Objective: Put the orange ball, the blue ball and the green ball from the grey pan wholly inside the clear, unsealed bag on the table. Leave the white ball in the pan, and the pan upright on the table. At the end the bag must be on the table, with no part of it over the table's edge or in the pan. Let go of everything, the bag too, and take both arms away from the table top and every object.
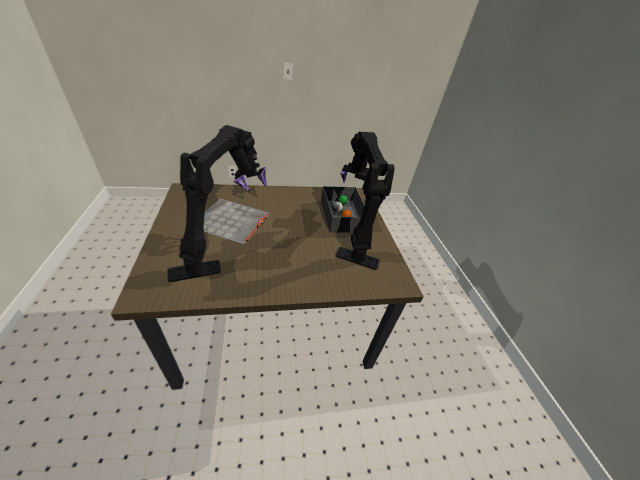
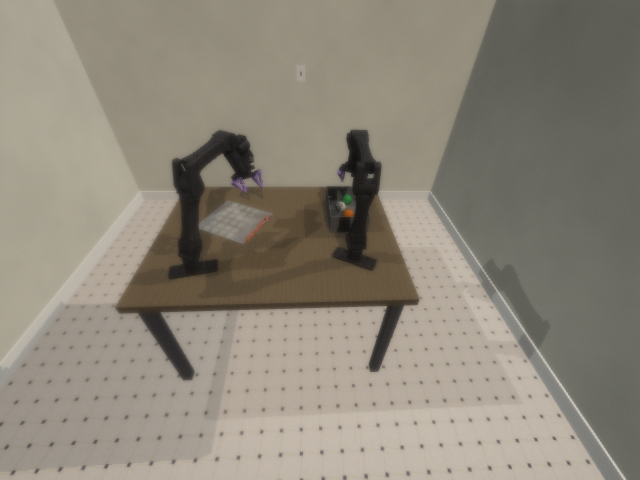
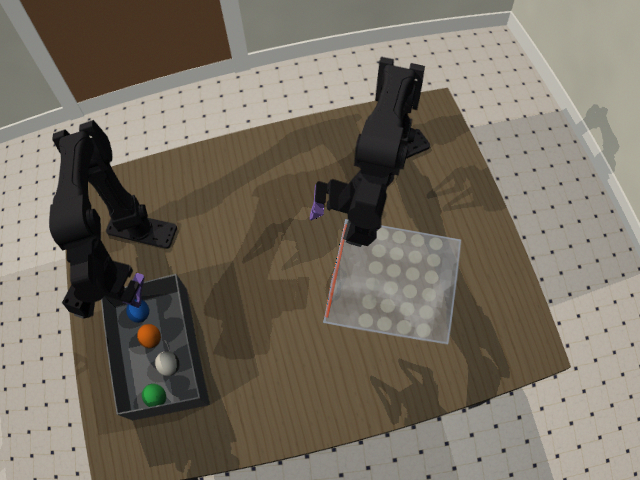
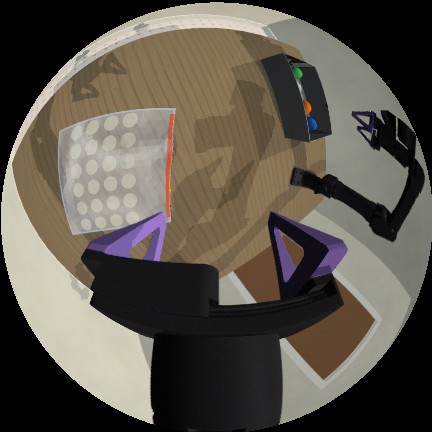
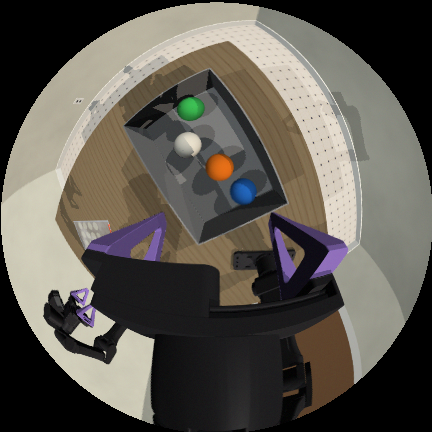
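Observation:
The clear bag lies flat on the table, its red-edged side facing the pan. The grey pan stands upright. In it lie the blue ball, orange ball, white ball and green ball, in that order along its length. My left gripper is open and empty, raised above the table near the bag. My right gripper is open and empty, above the pan's blue-ball end.
The wooden table carries both arm bases, the left base and the right base. The pan stands close to one side edge of the table. The bag and pan lie apart, with wood between them. Arm shadows fall across the table.

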